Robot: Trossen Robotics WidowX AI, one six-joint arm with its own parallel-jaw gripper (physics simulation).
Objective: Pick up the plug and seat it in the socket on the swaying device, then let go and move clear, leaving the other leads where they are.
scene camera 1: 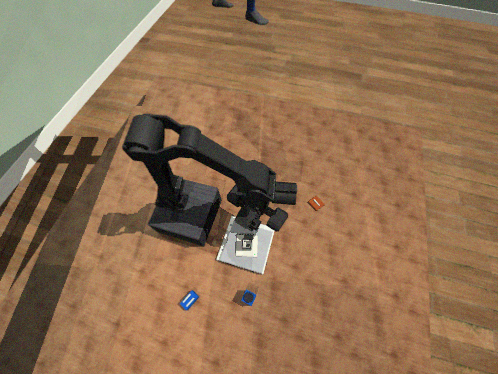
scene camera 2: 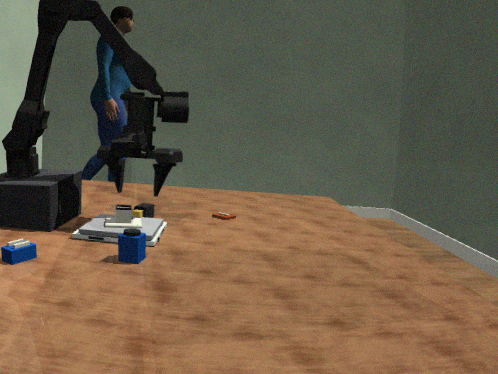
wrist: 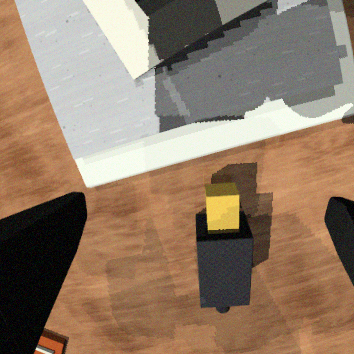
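Observation:
The plug (scene camera 2: 146, 210) (wrist: 224, 272), a black block with a yellow tip, lies on the table beside the device, its tip toward the device in the wrist view. The arm hides it in scene camera 1. The device is a grey-white slab (scene camera 1: 265, 250) (scene camera 2: 89, 229) (wrist: 45, 60) with a cream plate and an upright square socket (scene camera 1: 246, 244) (scene camera 2: 123, 215); part of the socket's dark side shows at the top of the wrist view. My gripper (scene camera 2: 138, 193) (wrist: 209, 207) is open and empty above the plug, with one finger on each side of it in the wrist view.
A blue block with two white strips (scene camera 1: 189, 300) (scene camera 2: 19, 253) and a blue box with a round black top (scene camera 1: 248, 298) (scene camera 2: 132, 248) stand on the device's near side in scene camera 2. A flat orange piece (scene camera 1: 316, 203) (scene camera 2: 224, 216) (wrist: 54, 342) lies beyond the plug. A person (scene camera 2: 112, 75) stands behind the table.

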